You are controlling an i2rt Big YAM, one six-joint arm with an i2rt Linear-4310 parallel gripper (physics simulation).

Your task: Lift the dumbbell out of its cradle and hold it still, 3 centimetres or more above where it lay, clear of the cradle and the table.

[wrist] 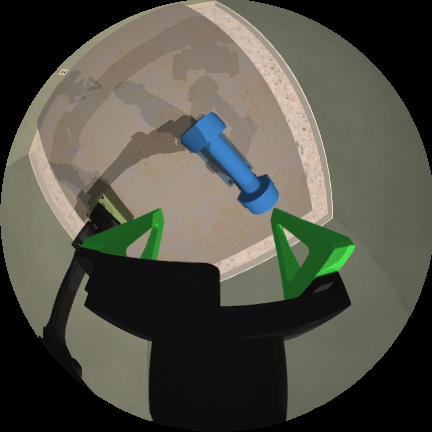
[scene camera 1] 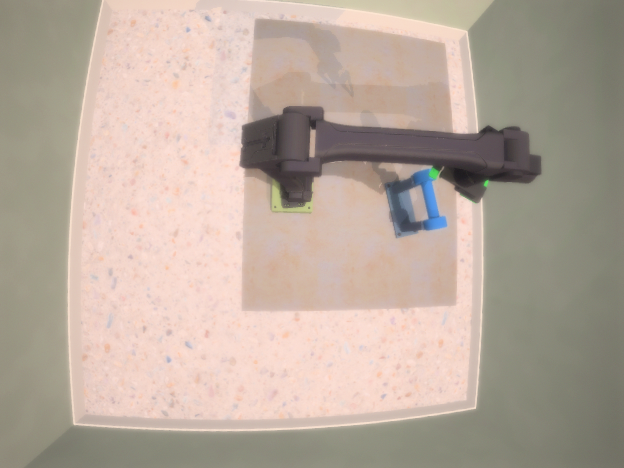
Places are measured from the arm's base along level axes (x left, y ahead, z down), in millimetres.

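Pixels of known places: gripper, fingertip midpoint: [wrist: 216, 213] [scene camera 1: 445, 183]; arm's base at its link origin: [wrist: 104, 219] [scene camera 1: 292, 191].
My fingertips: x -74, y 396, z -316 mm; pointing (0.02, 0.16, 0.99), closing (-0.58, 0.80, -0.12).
Note:
Ahead of a thing's pixels: the offset from my fingertips to its top centre. "*": to the spot under its first point. Level surfaces: height alone.
A blue dumbbell {dx -21, dy +45, dz +119 mm} [scene camera 1: 430, 198] [wrist: 231, 162] lies in its cradle, right of the robot's base in the scene view. The dark grey-blue cradle {* dx -46, dy +39, dz +362 mm} [scene camera 1: 401, 214] stands on the table, with its base plate to the left of the dumbbell; in the wrist view it is mostly hidden beneath the dumbbell. My gripper [scene camera 1: 459, 177] [wrist: 216, 213] is open with nothing between its green fingers. In the scene view it is beside the dumbbell's upper end, with one fingertip overlapping that end. In the wrist view the dumbbell runs diagonally ahead of the fingers, its near end close to the right fingertip.
The robot's base plate [scene camera 1: 276, 207] is yellow-green and sits left of the cradle. The arm [scene camera 1: 403, 146] stretches above the table across the upper side of the cradle. The brown table top {dz +370 mm} [scene camera 1: 347, 272] has its right edge just beyond the dumbbell. Green-grey walls surround the speckled floor.

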